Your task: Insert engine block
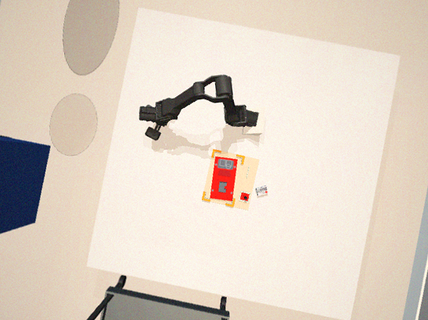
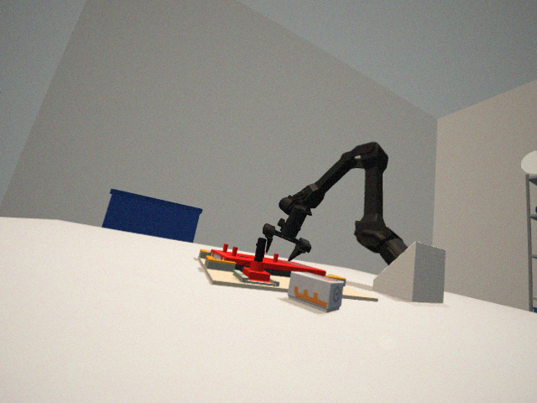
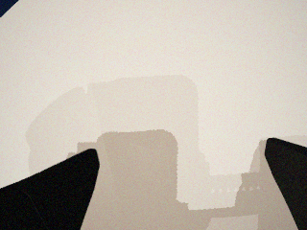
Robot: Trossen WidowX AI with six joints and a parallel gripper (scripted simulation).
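My gripper tip is now 560 mm to the right of the engine block and 220 mm short of it.
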